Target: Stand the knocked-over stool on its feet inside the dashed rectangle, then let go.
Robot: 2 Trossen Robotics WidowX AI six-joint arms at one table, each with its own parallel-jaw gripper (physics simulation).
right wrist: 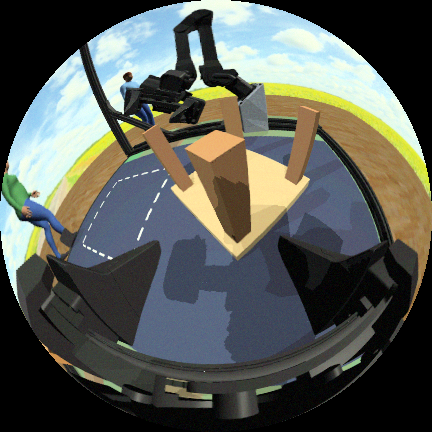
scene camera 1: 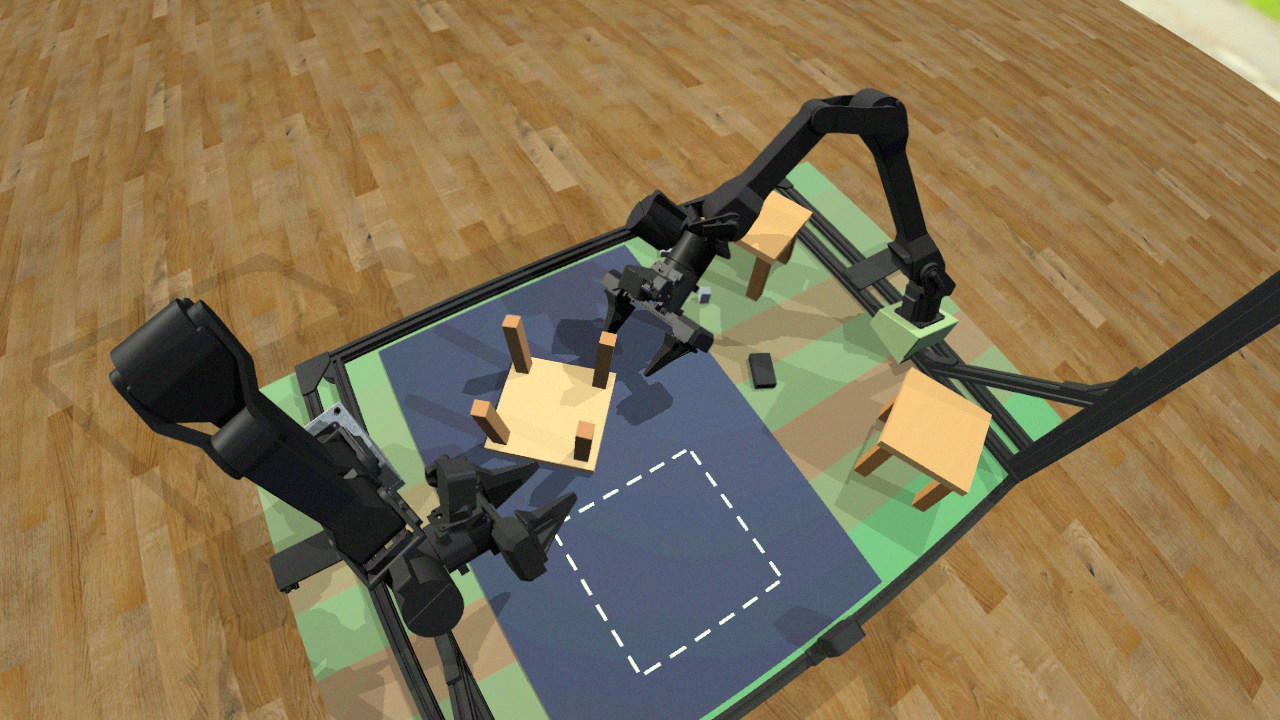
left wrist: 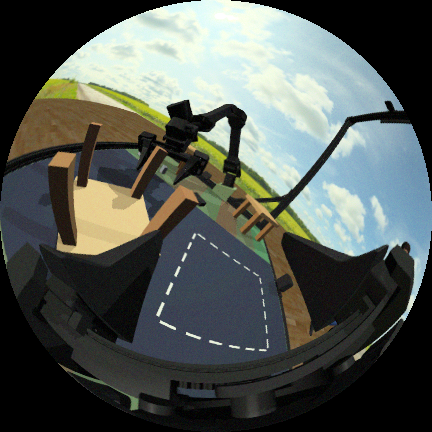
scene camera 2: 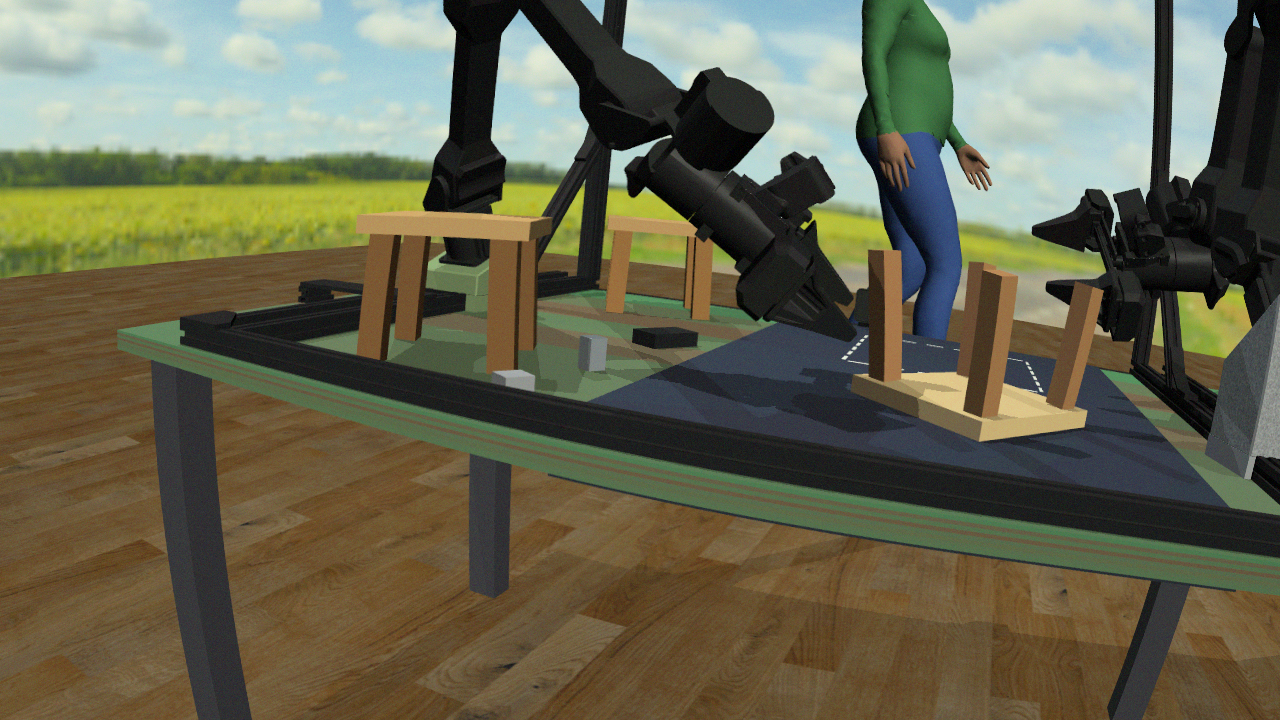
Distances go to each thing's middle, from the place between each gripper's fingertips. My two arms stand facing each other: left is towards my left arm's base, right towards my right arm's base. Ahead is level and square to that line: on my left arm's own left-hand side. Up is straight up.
Labels:
Right now the stool (scene camera 2: 974,402) is 3 cm behind my right hand and 12 cm to the left of it. Round my right hand: black block (scene camera 2: 662,337) (5 cm behind, 22 cm to the right, 6 cm below).
My left hand is 150 mm short of the stool, 80 mm above it and 30 mm to the left of it. From my left hand the other things lie so: black block: 360 mm to the right, 130 mm below, 120 mm ahead.

